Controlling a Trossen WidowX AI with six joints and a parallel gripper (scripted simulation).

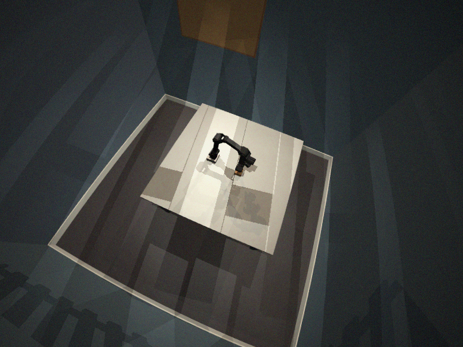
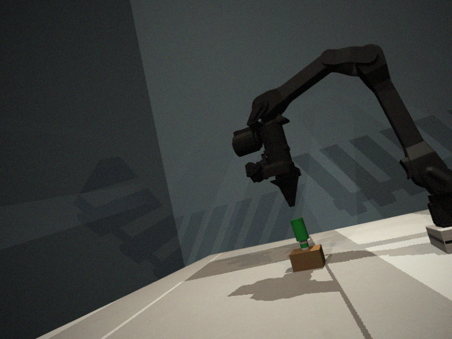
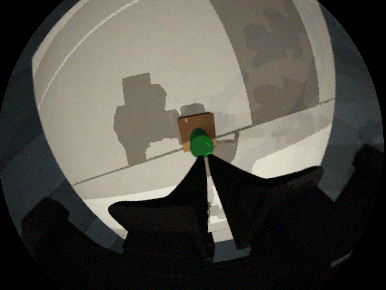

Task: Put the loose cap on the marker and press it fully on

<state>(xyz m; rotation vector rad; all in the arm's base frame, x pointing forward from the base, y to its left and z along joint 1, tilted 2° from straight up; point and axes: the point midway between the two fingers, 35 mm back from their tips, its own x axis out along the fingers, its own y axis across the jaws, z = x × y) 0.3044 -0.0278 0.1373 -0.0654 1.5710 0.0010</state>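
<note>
The green cap lies 6 cm below my gripper tip. Round my gripper tip: brown holder block (12 cm below).
</note>
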